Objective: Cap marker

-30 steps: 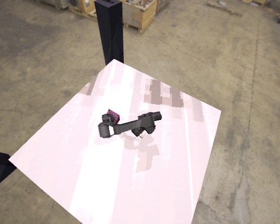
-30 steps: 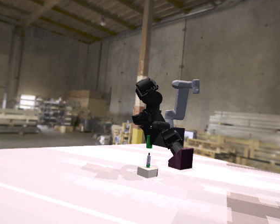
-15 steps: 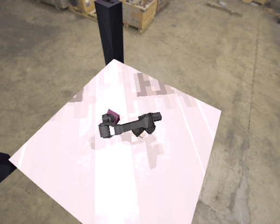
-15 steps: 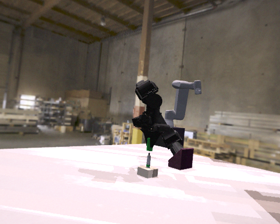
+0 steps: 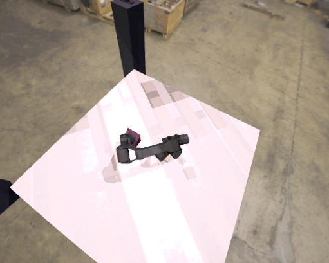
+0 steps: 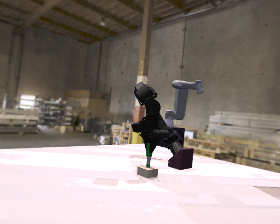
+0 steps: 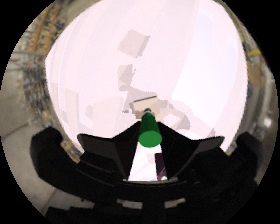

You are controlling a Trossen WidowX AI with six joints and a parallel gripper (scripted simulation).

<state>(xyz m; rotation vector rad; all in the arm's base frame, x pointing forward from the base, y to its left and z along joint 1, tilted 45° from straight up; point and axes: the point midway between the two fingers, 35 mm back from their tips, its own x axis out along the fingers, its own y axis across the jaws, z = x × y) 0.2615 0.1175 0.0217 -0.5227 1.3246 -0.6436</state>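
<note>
Now: gripper tip 80 mm above the white holder block. Also, from my gripper tip: green cap 10 mm above.
</note>
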